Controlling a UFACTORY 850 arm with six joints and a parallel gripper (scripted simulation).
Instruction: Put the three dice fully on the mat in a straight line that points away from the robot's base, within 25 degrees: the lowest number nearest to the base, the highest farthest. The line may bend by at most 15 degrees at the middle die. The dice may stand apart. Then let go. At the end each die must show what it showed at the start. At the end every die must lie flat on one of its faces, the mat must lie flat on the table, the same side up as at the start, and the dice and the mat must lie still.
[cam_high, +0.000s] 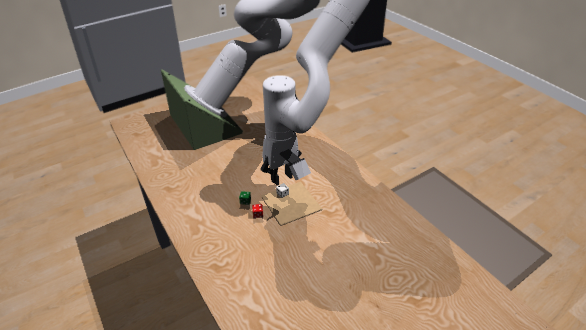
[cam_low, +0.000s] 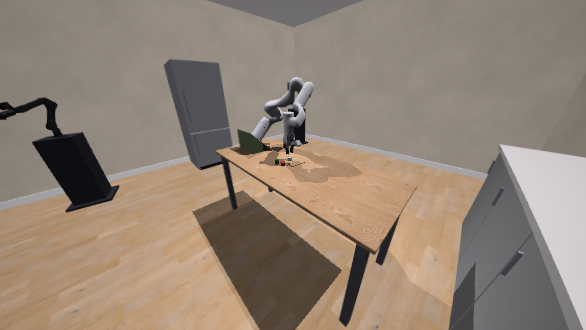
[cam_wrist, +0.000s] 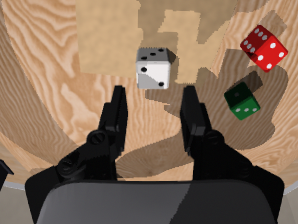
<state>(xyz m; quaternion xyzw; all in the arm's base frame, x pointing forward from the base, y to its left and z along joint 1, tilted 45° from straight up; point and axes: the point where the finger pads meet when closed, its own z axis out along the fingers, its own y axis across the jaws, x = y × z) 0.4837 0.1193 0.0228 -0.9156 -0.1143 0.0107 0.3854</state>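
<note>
My gripper is now 12 cm to the left of the green die, 7 cm above it and 2 cm past it. From my hand the other things lie so: tan mat (8 cm below, 4 cm ahead, 1 cm to the left); red die (10 cm to the right, 7 cm below, 5 cm ahead); white die (6 cm below).
</note>
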